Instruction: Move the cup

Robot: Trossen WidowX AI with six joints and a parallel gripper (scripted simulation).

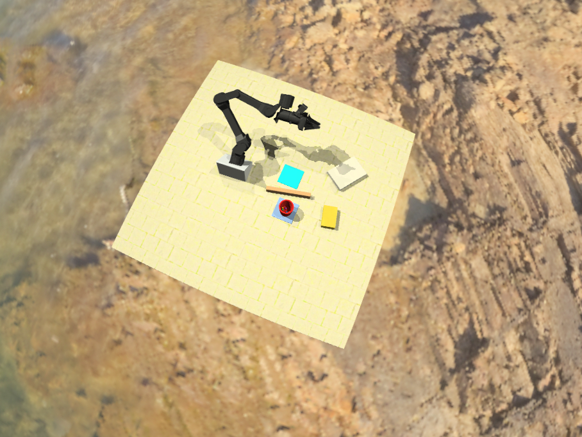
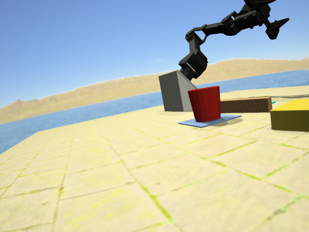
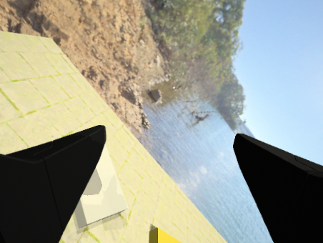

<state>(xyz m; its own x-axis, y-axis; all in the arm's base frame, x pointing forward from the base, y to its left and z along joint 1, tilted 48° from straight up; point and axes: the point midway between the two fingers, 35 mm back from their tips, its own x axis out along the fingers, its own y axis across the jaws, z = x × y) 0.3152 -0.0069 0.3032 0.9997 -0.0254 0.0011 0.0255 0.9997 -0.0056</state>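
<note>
Right now my gripper tip is 6 cm past the red cup, 37 cm to the left of it and 25 cm above it. Also, from my gripper tip: yellow block 16 cm ahead, 34 cm to the right, 27 cm below; cyan pad 8 cm behind, 17 cm to the right, 30 cm below; wooden bar 7 cm behind, 27 cm to the right, 28 cm below.
</note>
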